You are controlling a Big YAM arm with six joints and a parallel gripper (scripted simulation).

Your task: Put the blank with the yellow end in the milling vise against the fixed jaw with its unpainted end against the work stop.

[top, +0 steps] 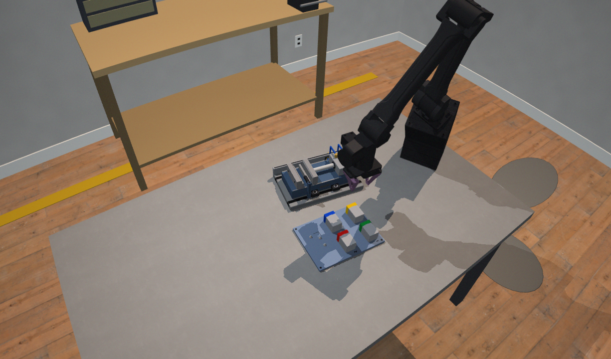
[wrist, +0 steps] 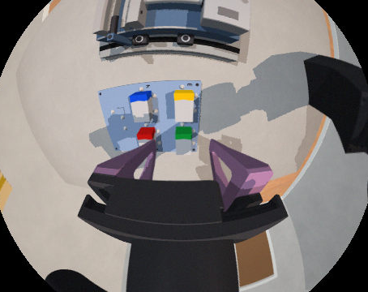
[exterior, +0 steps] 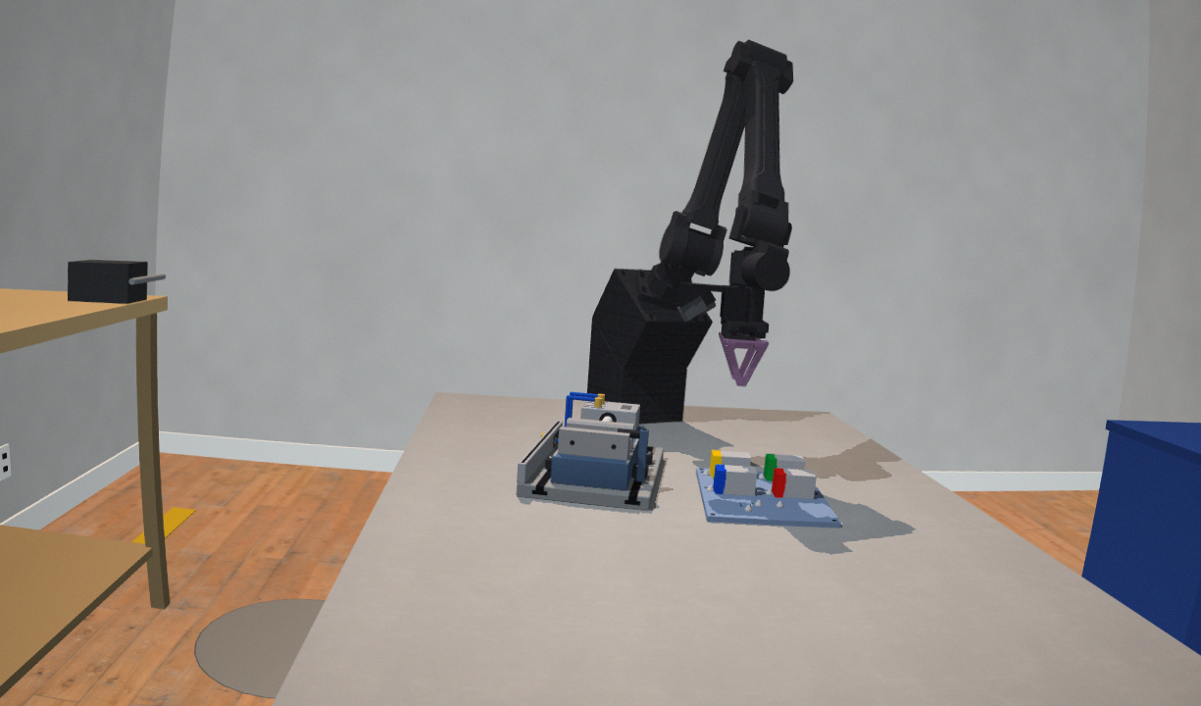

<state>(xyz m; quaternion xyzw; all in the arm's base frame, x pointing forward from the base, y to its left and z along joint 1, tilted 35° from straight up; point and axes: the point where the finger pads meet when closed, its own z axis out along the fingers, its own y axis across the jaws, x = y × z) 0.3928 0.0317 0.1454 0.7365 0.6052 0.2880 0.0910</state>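
My hand is 140 mm above the yellow-ended blank. From my hand the other things lie so: blue-ended blank: 90 mm ahead, 10 mm to the right, 140 mm below; then red-ended blank: 100 mm ahead, 80 mm to the left, 140 mm below; then green-ended blank: 10 mm ahead, 90 mm to the left, 140 mm below.
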